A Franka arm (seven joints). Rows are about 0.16 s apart.
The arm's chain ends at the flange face. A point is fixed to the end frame.
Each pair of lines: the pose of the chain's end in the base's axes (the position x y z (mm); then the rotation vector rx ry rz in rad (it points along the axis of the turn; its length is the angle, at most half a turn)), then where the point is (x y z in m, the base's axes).
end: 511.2 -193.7 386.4 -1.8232 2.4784 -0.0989
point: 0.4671 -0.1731 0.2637
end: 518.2 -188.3 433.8 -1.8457 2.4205 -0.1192
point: 0.4776 -0.1684 0.3098
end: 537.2 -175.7 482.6 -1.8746 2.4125 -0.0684
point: 0.4927 -0.1542 0.3602
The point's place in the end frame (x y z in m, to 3 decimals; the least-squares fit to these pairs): -0.005 0.059 0.118
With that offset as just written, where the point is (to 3 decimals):
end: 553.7 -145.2 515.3 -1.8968 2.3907 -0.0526
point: 0.508 -0.123 0.393
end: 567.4 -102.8 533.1 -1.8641 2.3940 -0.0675
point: 0.525 -0.080 0.410
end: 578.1 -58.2 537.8 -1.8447 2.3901 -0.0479
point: 0.536 -0.032 0.415
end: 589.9 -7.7 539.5 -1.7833 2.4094 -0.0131
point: 0.549 0.024 0.418
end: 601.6 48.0 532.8 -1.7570 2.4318 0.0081
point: 0.560 0.082 0.412
